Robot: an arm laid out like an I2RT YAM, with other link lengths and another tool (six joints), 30 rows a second.
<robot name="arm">
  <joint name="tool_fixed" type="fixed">
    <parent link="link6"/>
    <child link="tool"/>
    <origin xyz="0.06 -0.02 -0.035" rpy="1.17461 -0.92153 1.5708"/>
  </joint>
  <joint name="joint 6" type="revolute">
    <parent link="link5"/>
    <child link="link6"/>
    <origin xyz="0.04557 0 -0.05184"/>
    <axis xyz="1 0 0"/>
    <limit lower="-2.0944" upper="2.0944"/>
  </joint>
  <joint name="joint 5" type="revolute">
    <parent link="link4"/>
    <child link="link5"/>
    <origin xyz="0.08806 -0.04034 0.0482"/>
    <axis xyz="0 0 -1"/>
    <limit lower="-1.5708" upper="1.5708"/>
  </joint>
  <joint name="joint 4" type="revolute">
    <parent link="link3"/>
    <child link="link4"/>
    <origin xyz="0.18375 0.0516 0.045"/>
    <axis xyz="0 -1 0"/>
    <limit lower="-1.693" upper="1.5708"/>
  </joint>
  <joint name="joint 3" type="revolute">
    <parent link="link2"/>
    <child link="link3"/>
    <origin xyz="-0.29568 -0.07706 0"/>
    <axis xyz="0 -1 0"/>
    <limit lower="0" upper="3.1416"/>
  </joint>
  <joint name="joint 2" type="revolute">
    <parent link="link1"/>
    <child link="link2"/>
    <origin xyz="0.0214 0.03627 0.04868"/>
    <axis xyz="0 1 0"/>
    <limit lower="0" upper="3.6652"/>
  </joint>
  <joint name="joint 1" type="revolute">
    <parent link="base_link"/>
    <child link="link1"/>
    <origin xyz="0 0 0.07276"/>
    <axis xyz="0 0 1"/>
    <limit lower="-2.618" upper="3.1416"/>
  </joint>
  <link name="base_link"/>
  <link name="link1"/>
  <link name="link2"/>
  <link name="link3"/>
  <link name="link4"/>
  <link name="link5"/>
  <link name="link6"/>
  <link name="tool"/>
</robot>
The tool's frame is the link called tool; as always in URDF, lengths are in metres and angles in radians.
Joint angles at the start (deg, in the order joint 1, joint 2, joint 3, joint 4, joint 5, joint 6):
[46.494 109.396 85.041 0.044 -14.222 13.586]
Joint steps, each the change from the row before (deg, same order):
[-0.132 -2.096 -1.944 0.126 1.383 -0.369]
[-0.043 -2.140 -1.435 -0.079 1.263 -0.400]
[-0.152 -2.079 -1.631 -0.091 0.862 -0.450]
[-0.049 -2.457 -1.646 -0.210 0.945 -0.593]
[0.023 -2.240 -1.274 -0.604 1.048 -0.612]
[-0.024 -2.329 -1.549 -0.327 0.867 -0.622]
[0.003 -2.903 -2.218 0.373 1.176 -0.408]
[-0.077 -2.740 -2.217 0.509 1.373 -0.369]
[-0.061 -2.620 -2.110 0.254 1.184 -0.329]
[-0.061 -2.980 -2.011 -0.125 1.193 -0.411]
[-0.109 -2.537 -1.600 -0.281 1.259 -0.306]
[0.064 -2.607 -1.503 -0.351 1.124 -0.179]
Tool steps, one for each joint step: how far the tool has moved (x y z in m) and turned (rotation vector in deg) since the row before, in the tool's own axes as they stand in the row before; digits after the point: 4 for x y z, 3 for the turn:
[-0.0001 0.0054 -0.0096 -1.490 -0.174 -0.486]
[0.0025 0.0058 -0.0097 -1.440 0.225 -0.465]
[0.0005 0.0053 -0.0096 -1.061 0.096 -0.459]
[0.0020 0.0059 -0.0113 -1.149 0.372 -0.583]
[0.0016 0.0055 -0.0106 -1.079 0.146 -0.674]
[0.0008 0.0054 -0.0108 -0.996 0.269 -0.623]
[0.0011 0.0065 -0.0128 -1.521 0.584 -0.344]
[-0.0002 0.0069 -0.0117 -1.756 0.407 -0.318]
[-0.0011 0.0061 -0.0114 -1.454 0.237 -0.304]
[-0.0007 0.0072 -0.0130 -1.500 0.317 -0.348]
[-0.0013 0.0069 -0.0108 -1.511 0.052 -0.303]
[-0.0005 0.0062 -0.0112 -1.293 0.223 -0.137]

